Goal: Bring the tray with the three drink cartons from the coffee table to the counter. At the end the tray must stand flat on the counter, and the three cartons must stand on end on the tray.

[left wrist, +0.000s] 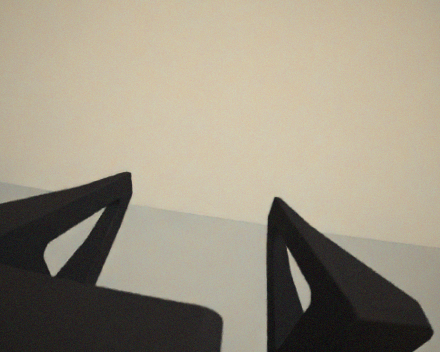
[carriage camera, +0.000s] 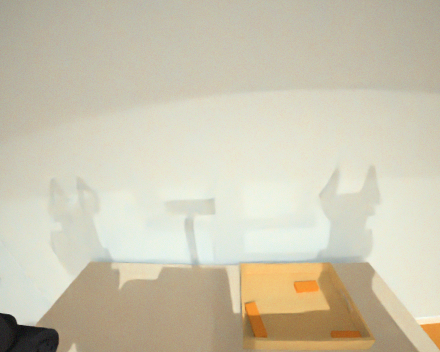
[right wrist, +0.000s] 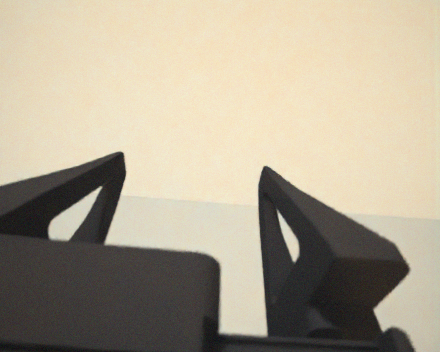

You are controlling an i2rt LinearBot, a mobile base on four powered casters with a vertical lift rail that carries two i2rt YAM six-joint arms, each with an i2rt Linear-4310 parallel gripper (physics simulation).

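Frame: origin at the left arm's base, x ahead, y left, z up, level; millimetres.
Seen in the pictures: left gripper, between the fingertips: (left wrist: 201,194); right gripper, between the fingertips: (right wrist: 193,169).
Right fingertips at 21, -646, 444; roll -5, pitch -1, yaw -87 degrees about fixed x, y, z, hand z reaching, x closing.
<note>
A point is followed by its place in that frame, as x, y, z.
The light wooden tray (carriage camera: 307,344) @(261, -589, -437) sits flat on a pale top (carriage camera: 170,310) @(400, 12, -485), right of its middle, in the carriage view. Three orange cartons lie low inside the tray: one carton (carriage camera: 306,286) @(507, -678, -454) toward the back, one carton (carriage camera: 256,320) @(350, -403, -448) along the left wall, and one carton (carriage camera: 346,334) @(297, -763, -454) at the near right corner, partly hidden by the near wall. They look to be on their sides. My left gripper (left wrist: 201,194) @(27, -2, 447) is open and empty, facing a bare wall. My right gripper (right wrist: 193,169) @(21, -646, 444) is open and empty too, also facing a wall. Neither wrist view shows the tray.
A pale wall (carriage camera: 270,150) @(724, -507, 211) rises behind the top and carries shadows of both grippers. A black part of my left arm (carriage camera: 30,340) @(25, -32, 144) shows at the lower left. Orange floor (carriage camera: 431,334) @(651, -1923, -1396) shows past the top's right edge.
</note>
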